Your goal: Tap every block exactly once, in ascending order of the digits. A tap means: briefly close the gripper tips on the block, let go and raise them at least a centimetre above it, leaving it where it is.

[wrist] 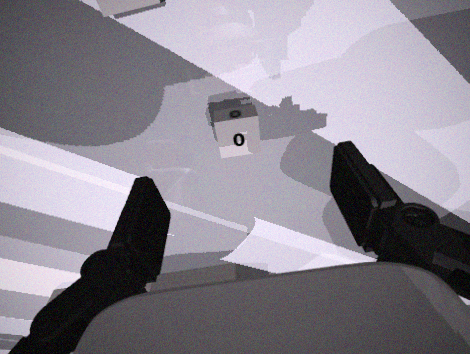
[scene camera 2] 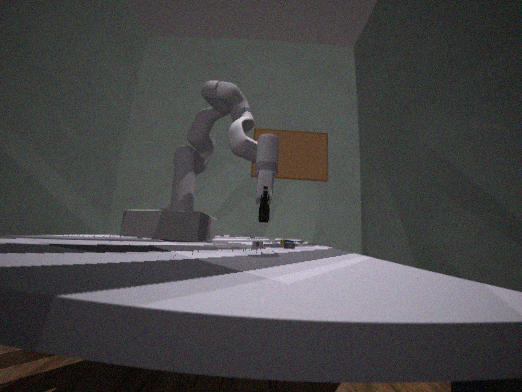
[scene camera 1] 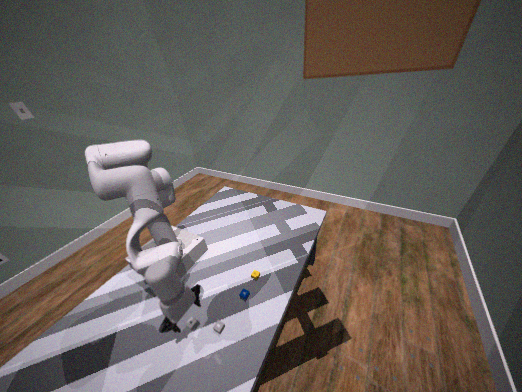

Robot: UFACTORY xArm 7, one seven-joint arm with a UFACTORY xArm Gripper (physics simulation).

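My gripper (scene camera 1: 188, 317) (scene camera 2: 264, 220) (wrist: 244, 180) is open, with nothing between its fingers, and hangs above the table. A pale block (scene camera 1: 192, 322) (wrist: 237, 135) marked 0 sits on the table below the fingers, apart from them; in the wrist view it is a little beyond the fingertips. A second pale block (scene camera 1: 219, 327) lies to its right in scene camera 1. Part of a pale block (wrist: 132, 6) shows at the top left edge of the wrist view, its digit not visible. A blue block (scene camera 1: 244, 294) and a yellow block (scene camera 1: 255, 274) lie farther back; their digits are too small to read.
The blocks are on the striped-looking table (scene camera 1: 300, 220) (scene camera 2: 350, 300), whose long edge runs to the right of them in scene camera 1. The arm's base box (scene camera 2: 142, 223) stands behind. Shadows and bright bands cross the table top. An orange board (scene camera 1: 385, 40) (scene camera 2: 305, 155) hangs on the wall.
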